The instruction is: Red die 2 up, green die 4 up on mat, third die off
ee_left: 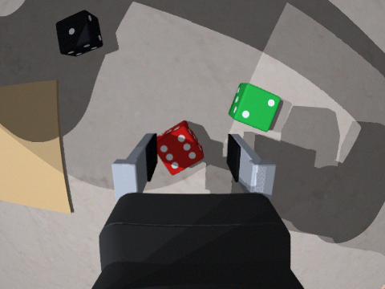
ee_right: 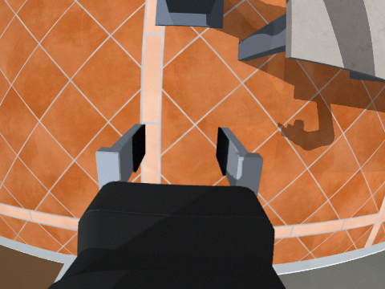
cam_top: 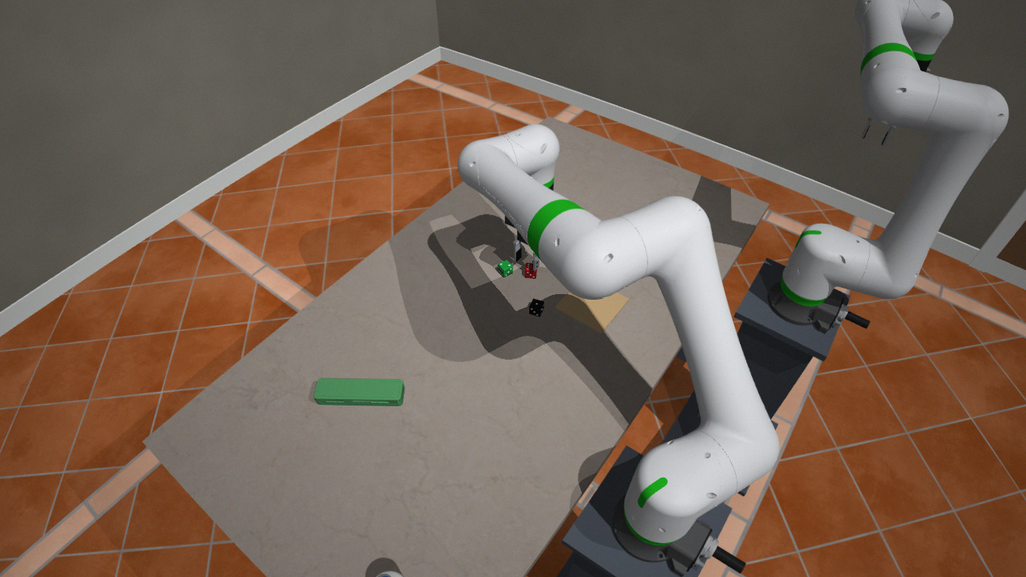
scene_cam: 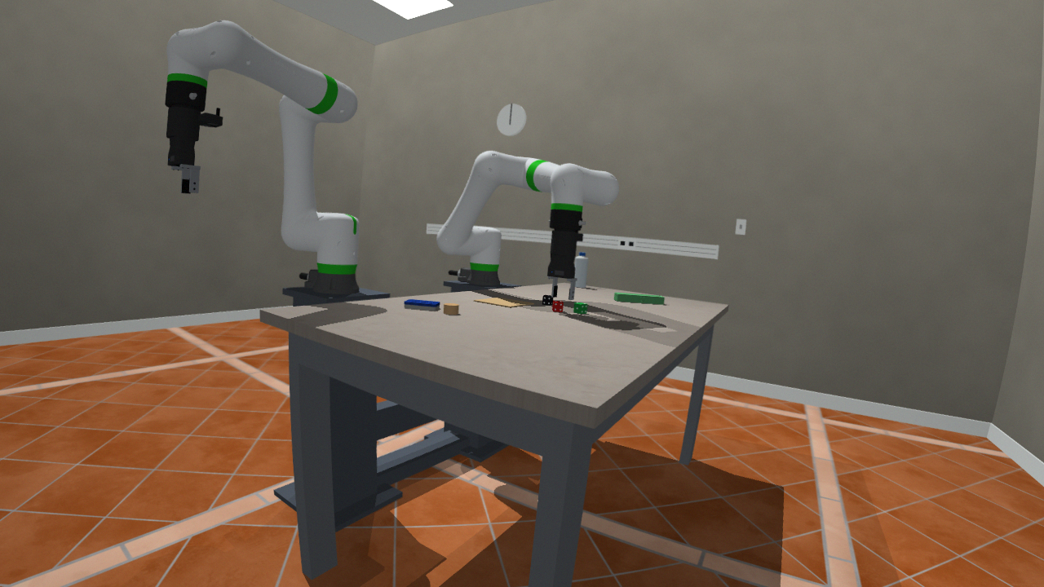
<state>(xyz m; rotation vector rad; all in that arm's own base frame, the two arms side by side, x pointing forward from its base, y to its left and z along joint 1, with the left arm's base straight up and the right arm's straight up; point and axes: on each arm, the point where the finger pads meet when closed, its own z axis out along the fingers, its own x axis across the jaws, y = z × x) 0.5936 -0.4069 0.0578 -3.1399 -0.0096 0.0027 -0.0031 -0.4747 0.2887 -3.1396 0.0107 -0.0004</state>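
Right now the red die is 4 cm below my left hand, 1 cm to the right of it and 1 cm behind it. Also, from my left hand: tan mat (20 cm behind, 6 cm below, 3 cm to the right); then green die (5 cm ahead, 4 cm below, 3 cm to the left); then black die (10 cm behind, 8 cm to the left, 4 cm below).
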